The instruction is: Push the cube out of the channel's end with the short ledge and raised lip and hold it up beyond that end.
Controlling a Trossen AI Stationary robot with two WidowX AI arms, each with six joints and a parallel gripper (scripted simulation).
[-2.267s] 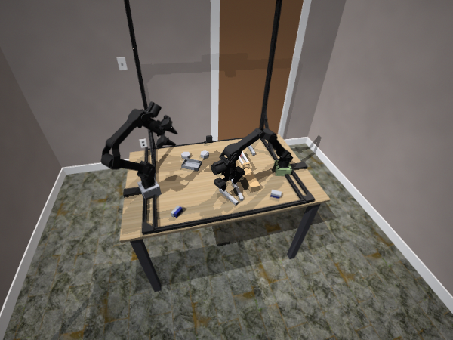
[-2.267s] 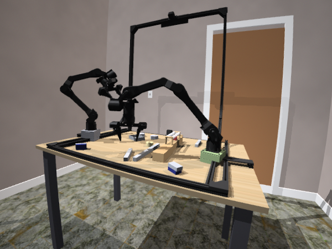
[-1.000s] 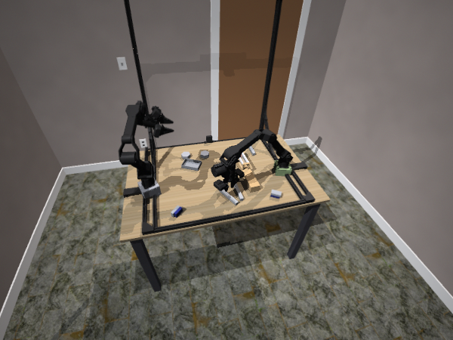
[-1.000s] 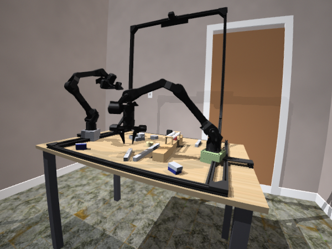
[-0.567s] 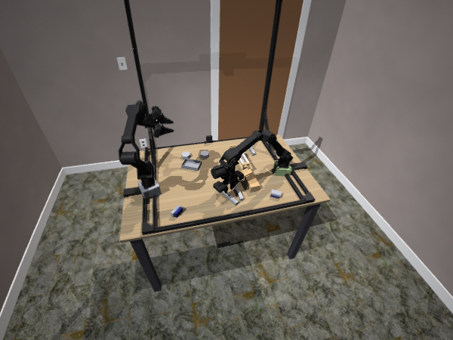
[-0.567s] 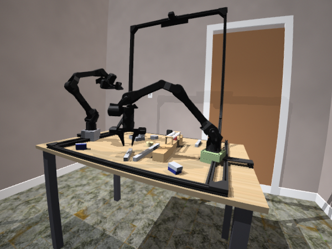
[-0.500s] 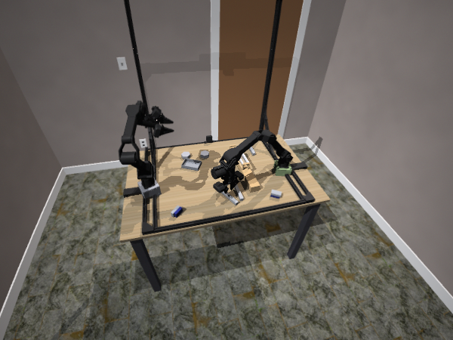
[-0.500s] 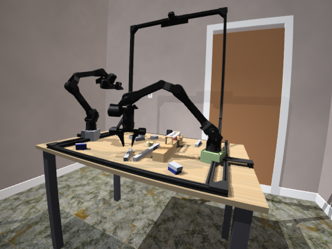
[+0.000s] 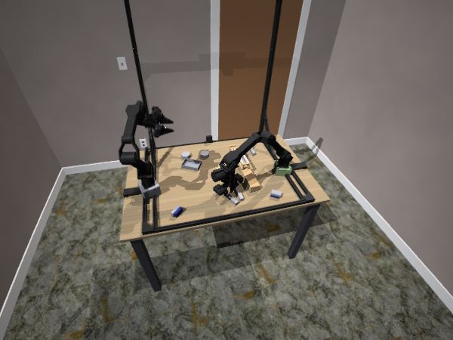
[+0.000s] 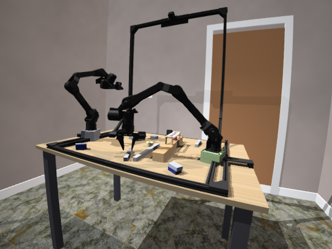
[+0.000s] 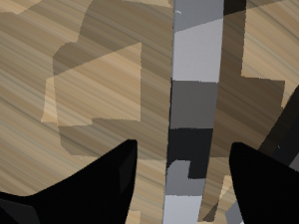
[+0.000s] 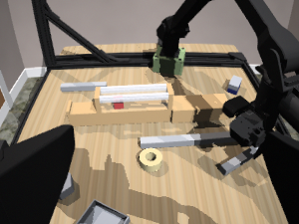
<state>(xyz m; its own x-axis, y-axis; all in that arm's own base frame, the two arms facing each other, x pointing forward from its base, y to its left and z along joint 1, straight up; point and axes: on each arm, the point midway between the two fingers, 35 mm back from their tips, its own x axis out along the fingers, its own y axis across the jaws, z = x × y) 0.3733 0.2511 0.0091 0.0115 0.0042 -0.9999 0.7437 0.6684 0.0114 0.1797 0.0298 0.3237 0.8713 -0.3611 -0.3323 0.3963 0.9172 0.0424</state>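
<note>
My left gripper is now 10 cm past the long grey rod, 7 cm to the right of it and 6 cm above it. The rest, counted from my left hand: grey tray (34 cm behind, 17 cm to the right, 6 cm below); wooden channel (26 cm behind, 16 cm to the left, 1 cm below); tape roll (23 cm behind, 1 cm to the left, 5 cm below).
</note>
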